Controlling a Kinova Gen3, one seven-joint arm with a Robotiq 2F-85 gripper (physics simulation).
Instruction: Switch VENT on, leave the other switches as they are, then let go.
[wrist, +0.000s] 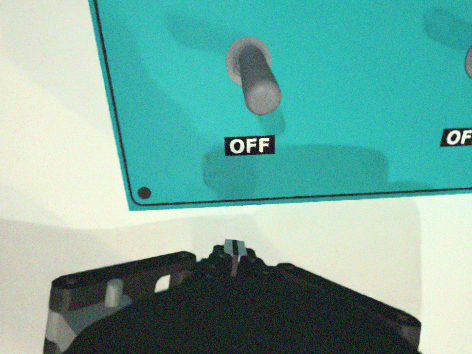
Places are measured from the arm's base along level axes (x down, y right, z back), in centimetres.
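Where they show: gripper, fingertip midpoint: (232, 253).
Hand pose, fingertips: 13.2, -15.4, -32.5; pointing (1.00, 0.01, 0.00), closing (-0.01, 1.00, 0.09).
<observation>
After its pixels a point has its place, as x, y, z.
The toggle switch (259, 80) {3.6, -15.1, -40.8} at the lower left corner of the teal panel (175, 115) {8.4, -18.7, -40.8} points down toward its OFF label (249, 145) {8.9, -14.9, -39.5}. Its name plate and ON label do not show; by its place in the corner it is the VENT switch. My gripper (232, 253) {13.2, -15.4, -32.5} is shut and empty. Its fingertips show below the panel's lower edge, under the switch and apart from it.
Part of a second switch (469, 62) {7.6, -4.0, -44.0} shows at the right edge, with part of its OFF label (457, 137) {8.9, -3.3, -40.5}. A dark dot (144, 192) {9.6, -20.5, -36.8} marks the panel's lower left corner. Shadows fall across the panel and the pale surface around it.
</observation>
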